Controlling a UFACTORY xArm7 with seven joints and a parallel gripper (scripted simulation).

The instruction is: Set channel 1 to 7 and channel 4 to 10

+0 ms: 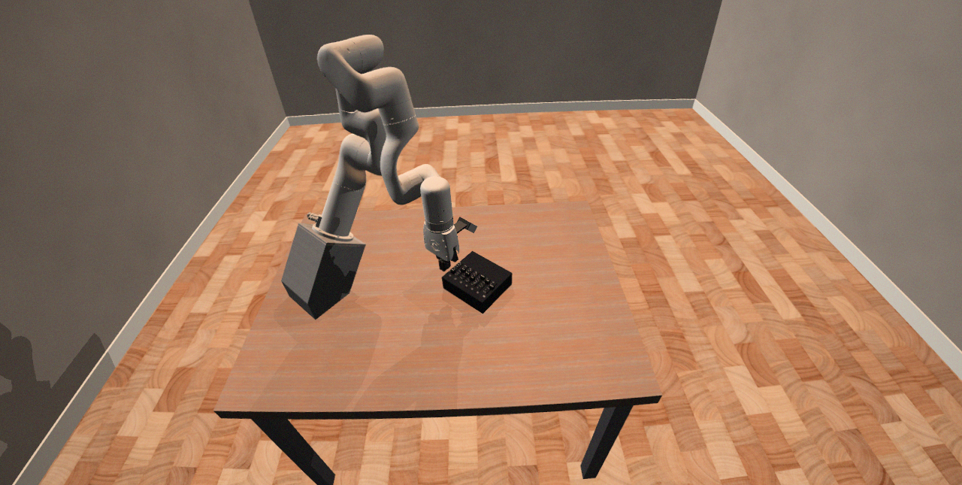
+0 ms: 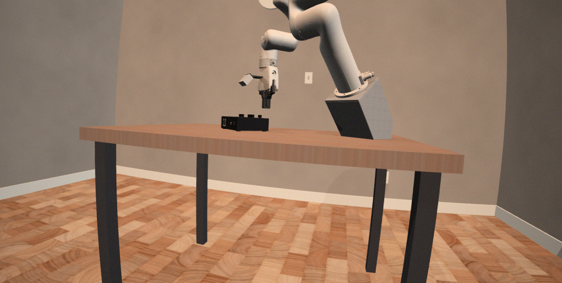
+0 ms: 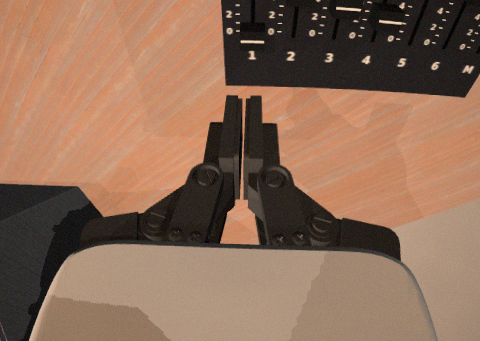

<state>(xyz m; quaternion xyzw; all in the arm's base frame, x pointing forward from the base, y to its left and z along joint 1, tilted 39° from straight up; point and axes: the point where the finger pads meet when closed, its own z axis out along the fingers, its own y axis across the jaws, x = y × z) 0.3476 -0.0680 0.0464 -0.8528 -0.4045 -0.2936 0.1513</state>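
My gripper is now 2 cm short of the channel 1 fader cap, 2 cm to the right of it and 5 cm above it. Round my hand: channel 2 fader cap: 5 cm ahead, 3 cm to the left, 5 cm below; then channel 4 fader cap: 8 cm ahead, 5 cm below; then channel 3 fader cap: 6 cm ahead, 1 cm to the left, 5 cm below.
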